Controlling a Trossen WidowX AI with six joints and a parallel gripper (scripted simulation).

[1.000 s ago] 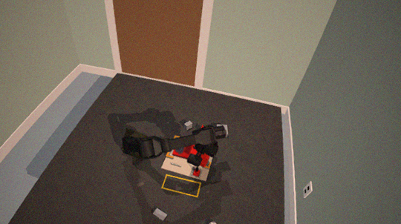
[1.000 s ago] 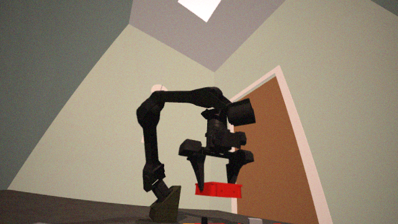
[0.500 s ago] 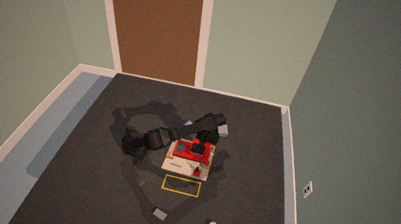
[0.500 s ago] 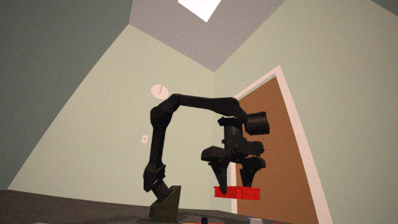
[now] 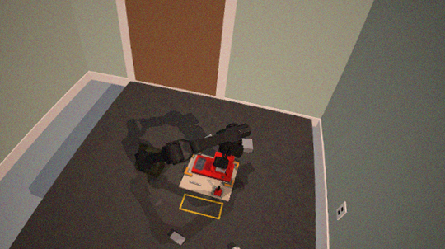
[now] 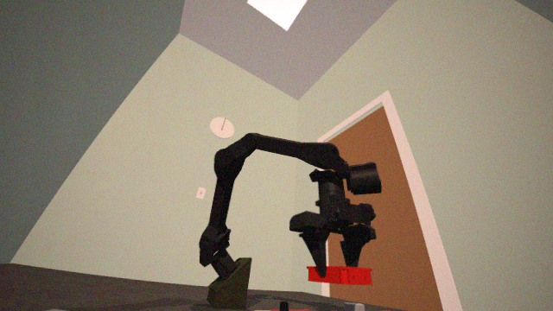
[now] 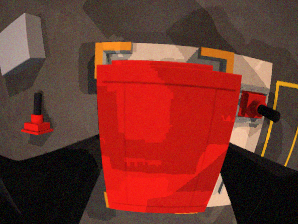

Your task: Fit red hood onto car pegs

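Now: the cream jig plate 5 cm behind my gripper tip, 2 cm to the right of it and 9 cm below it. Also, from my gripper tip: small wheel (11 cm ahead, 40 cm to the right, 9 cm below); then red hood (1 cm above).
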